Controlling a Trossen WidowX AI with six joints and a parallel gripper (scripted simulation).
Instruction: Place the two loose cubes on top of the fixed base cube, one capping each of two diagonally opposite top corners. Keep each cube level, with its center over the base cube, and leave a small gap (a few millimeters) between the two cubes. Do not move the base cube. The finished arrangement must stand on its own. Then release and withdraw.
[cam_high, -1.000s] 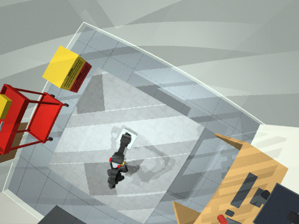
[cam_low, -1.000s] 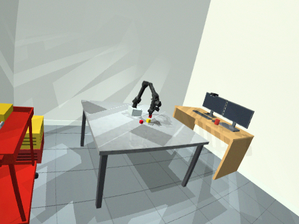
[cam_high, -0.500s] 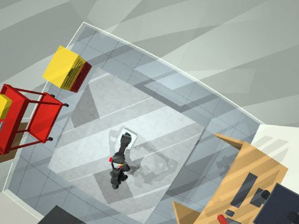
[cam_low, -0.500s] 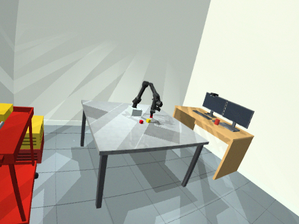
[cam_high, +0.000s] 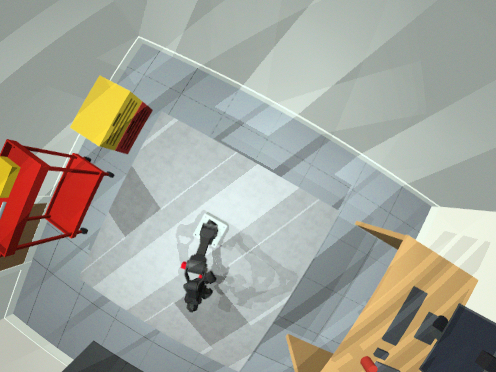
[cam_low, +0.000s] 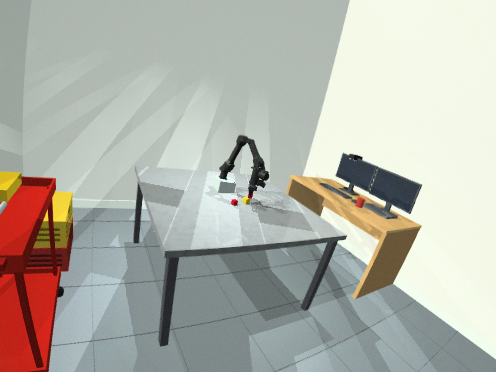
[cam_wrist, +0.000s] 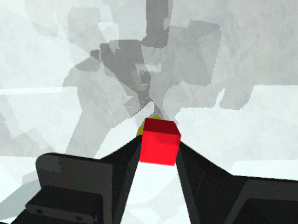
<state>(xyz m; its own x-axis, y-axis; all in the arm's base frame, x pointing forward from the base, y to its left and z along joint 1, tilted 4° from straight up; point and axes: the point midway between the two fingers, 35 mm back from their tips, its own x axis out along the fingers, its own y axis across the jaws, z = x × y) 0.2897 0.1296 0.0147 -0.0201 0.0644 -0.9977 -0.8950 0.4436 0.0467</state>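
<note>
Now: gripper tip 50 mm above the yellow cube, 20 mm to the left of it and 10 mm past it.
</note>
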